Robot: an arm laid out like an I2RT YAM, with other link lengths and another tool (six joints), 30 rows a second.
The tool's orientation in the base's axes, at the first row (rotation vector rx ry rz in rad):
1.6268 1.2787 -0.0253
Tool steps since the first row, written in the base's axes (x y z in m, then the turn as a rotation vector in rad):
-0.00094 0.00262 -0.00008 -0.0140 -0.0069 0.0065
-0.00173 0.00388 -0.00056 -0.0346 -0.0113 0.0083
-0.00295 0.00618 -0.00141 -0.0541 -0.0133 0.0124
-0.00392 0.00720 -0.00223 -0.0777 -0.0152 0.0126
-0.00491 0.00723 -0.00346 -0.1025 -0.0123 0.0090
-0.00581 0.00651 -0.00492 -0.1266 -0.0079 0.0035
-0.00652 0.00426 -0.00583 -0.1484 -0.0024 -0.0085
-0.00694 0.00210 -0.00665 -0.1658 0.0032 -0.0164
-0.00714 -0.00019 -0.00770 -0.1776 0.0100 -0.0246
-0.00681 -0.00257 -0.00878 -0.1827 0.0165 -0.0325
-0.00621 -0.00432 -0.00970 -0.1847 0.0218 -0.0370
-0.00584 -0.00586 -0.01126 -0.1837 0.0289 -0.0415
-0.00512 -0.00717 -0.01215 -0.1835 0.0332 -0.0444
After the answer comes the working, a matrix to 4 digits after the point.
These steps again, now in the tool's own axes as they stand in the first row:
0.00149 -0.00051 -0.00230 -0.0146 -0.0064 -0.0057
0.00230 -0.00131 -0.00337 -0.0277 -0.0206 -0.0143
0.00387 -0.00257 -0.00522 -0.0399 -0.0322 -0.0252
0.00463 -0.00375 -0.00606 -0.0516 -0.0494 -0.0364
0.00490 -0.00531 -0.00601 -0.0583 -0.0696 -0.0498
0.00482 -0.00701 -0.00529 -0.0627 -0.0906 -0.0630
0.00342 -0.00834 -0.00365 -0.0616 -0.1141 -0.0727
0.00217 -0.00939 -0.00196 -0.0608 -0.1317 -0.0820
0.00105 -0.01045 0.00004 -0.0565 -0.1453 -0.0891
0.00011 -0.01115 0.00240 -0.0498 -0.1538 -0.0926
-0.00036 -0.01149 0.00438 -0.0444 -0.1579 -0.0952
-0.00042 -0.01241 0.00641 -0.0364 -0.1596 -0.0975
-0.00053 -0.01260 0.00813 -0.0317 -0.1610 -0.0991

The tool's axes in the first row as the columns of a matrix, in the base's axes (rounded; the answer above uses it unrounded):
0.4354 0.7288 0.5285
0.7073 0.0863 -0.7016
-0.5569 0.6793 -0.4779

